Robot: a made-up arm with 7 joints.
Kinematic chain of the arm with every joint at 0, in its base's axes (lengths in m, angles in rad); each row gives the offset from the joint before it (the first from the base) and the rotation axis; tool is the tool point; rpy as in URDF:
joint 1: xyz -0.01 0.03 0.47 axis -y
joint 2: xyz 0 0.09 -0.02 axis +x
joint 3: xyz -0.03 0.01 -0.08 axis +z
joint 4: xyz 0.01 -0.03 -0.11 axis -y
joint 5: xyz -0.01 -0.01 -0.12 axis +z
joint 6: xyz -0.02 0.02 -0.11 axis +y
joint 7: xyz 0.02 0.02 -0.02 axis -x
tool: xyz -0.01 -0.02 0 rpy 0.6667 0.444 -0.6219
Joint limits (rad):
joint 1: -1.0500..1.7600
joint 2: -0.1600..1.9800
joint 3: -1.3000..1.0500
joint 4: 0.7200..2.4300
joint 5: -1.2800..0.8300
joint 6: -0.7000..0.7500
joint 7: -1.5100..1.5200
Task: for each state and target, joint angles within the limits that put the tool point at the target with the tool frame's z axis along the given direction. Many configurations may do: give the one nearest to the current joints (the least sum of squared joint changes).
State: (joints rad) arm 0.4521 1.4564 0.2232 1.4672 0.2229 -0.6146 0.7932
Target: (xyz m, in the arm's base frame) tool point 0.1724 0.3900 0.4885 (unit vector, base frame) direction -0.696 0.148 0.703
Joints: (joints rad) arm 0.1229 1.8332 -0.2721 1.3127 -0.0939 -0.6219 1.2768
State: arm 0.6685 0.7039 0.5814 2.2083 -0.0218 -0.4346 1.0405
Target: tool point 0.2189 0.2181 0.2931 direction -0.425 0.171 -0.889
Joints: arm 0.1545 0.1408 0.3121 1.6742 0.4187 -0.7000 1.3246
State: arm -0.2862 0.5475 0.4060 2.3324 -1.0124 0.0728 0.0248
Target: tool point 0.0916 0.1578 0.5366 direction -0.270 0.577 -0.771
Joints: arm 0.5075 0.7584 0.3976 2.4300 -1.2800 -0.2150 0.7588
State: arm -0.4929 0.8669 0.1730 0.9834 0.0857 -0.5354 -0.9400
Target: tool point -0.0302 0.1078 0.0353 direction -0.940 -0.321 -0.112
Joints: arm -0.2746 0.2608 -0.6849 0.7200 -0.4118 -0.2267 -0.6935
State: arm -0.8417 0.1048 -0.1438 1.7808 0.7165 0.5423 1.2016
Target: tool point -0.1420 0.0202 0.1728 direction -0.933 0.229 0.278
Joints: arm -1.0500 -0.1590 -0.2105 1.4813 0.8300 -0.3362 1.4628
